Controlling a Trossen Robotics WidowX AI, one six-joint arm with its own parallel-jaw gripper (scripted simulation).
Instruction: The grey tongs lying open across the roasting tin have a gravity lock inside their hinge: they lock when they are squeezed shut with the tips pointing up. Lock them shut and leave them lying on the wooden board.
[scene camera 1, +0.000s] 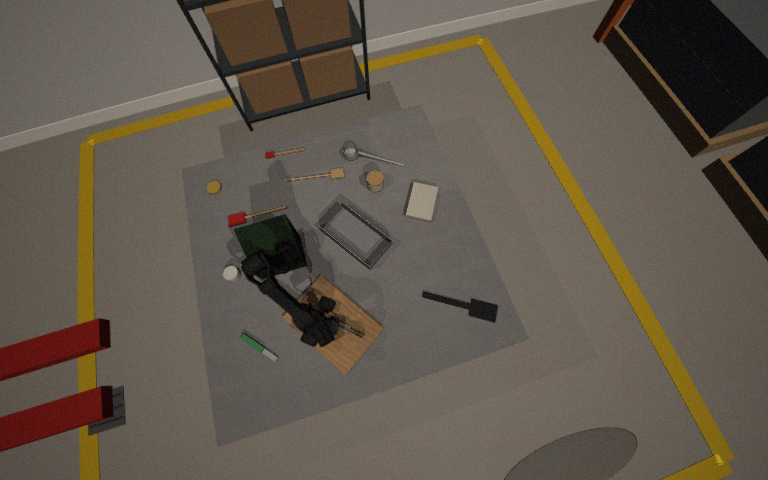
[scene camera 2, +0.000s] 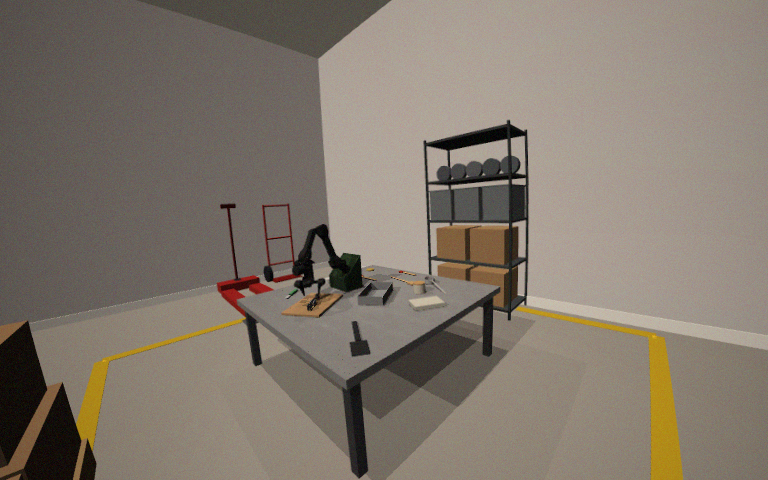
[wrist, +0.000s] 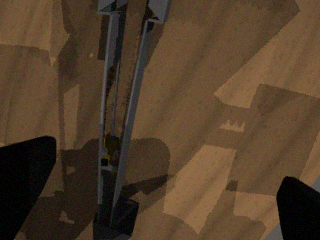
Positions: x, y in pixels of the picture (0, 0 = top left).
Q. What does my gripper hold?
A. Nothing.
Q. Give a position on a wooden board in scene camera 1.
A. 343, 352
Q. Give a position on a wooden board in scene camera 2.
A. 325, 301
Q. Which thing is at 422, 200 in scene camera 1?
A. A white block.
